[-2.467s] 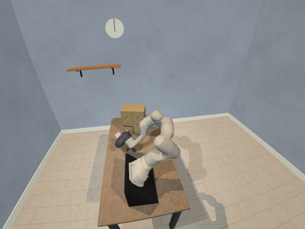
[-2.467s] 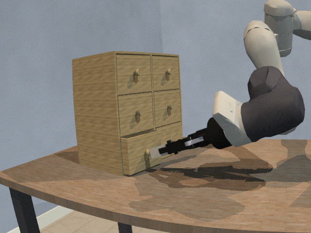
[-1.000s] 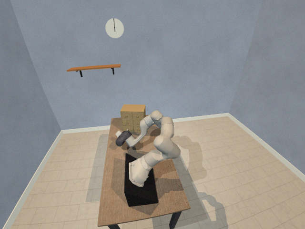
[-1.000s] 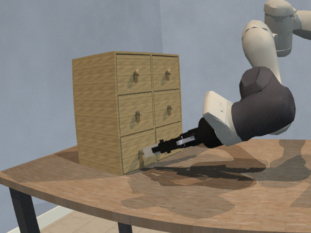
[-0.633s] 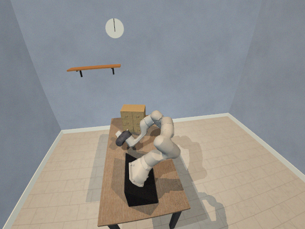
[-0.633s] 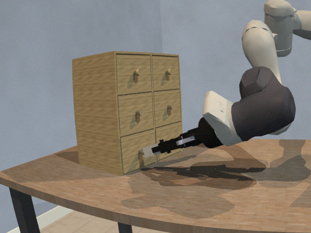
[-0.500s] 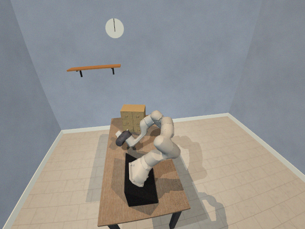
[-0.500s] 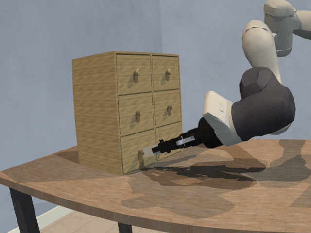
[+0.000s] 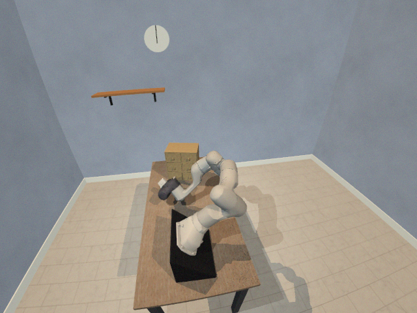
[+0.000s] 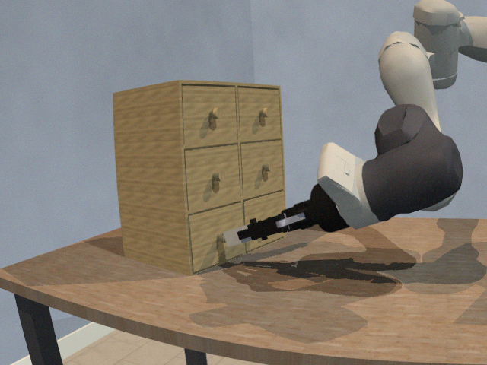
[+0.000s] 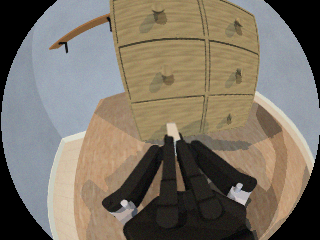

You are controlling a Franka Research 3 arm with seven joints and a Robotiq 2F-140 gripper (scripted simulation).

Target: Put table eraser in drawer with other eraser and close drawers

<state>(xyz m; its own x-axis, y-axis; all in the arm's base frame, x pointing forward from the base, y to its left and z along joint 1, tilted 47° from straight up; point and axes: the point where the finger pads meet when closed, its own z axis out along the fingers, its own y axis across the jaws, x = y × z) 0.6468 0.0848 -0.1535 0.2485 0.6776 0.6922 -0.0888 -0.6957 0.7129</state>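
Now: hand 100 mm short of the blue eraser, 50 mm to the left of it and 50 mm above it.
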